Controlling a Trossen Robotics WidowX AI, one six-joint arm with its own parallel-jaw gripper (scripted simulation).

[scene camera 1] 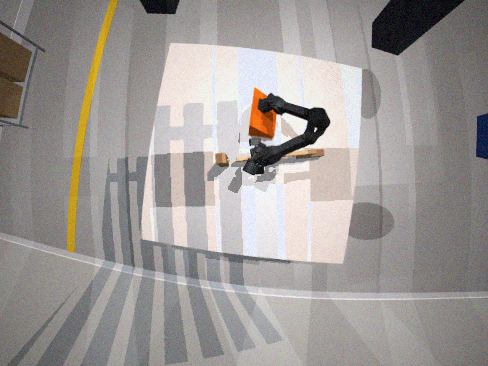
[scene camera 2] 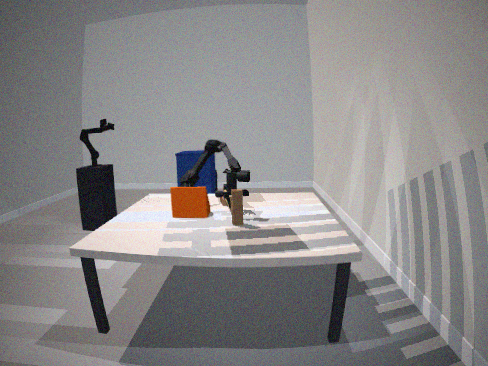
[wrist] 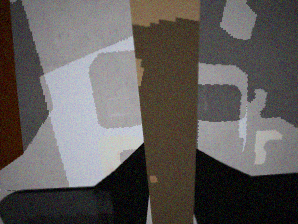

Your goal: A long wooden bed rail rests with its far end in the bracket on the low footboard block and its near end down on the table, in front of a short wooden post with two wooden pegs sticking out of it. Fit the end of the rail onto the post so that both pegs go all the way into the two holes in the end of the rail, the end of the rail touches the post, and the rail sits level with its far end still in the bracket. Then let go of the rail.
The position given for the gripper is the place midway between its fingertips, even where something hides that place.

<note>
In view: the gripper [wrist: 162, 146] and a long wooden rail [wrist: 166, 47].
</note>
